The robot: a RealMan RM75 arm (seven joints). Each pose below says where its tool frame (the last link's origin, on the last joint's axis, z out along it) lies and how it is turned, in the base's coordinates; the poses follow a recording.
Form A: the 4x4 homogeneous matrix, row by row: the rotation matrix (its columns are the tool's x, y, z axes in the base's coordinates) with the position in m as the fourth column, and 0 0 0 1 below. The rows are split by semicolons.
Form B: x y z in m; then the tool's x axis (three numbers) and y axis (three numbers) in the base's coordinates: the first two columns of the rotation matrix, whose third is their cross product. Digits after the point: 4 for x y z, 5 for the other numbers.
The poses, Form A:
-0.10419 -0.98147 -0.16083 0.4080; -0.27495 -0.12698 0.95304 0.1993; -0.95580 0.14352 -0.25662 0.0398; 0 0 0 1
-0.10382 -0.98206 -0.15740 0.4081; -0.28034 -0.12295 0.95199 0.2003; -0.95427 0.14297 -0.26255 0.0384; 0 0 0 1
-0.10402 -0.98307 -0.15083 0.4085; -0.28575 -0.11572 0.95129 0.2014; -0.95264 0.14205 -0.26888 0.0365; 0 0 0 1
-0.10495 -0.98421 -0.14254 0.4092; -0.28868 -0.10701 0.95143 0.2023; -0.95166 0.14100 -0.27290 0.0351; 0 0 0 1
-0.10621 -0.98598 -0.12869 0.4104; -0.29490 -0.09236 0.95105 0.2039; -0.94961 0.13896 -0.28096 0.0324; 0 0 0 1
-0.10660 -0.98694 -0.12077 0.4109; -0.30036 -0.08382 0.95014 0.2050; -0.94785 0.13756 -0.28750 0.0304; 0 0 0 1
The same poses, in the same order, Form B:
0.4080 0.1993 0.0398 -0.10419 -0.27495 -0.95580 -0.98147 -0.12698 0.14352
0.4081 0.2003 0.0384 -0.10382 -0.28034 -0.95427 -0.98206 -0.12295 0.14297
0.4085 0.2014 0.0365 -0.10402 -0.28575 -0.95264 -0.98307 -0.11572 0.14205
0.4092 0.2023 0.0351 -0.10495 -0.28868 -0.95166 -0.98421 -0.10701 0.14100
0.4104 0.2039 0.0324 -0.10621 -0.29490 -0.94961 -0.98598 -0.09236 0.13896
0.4109 0.2050 0.0304 -0.10660 -0.30036 -0.94785 -0.98694 -0.08382 0.13756

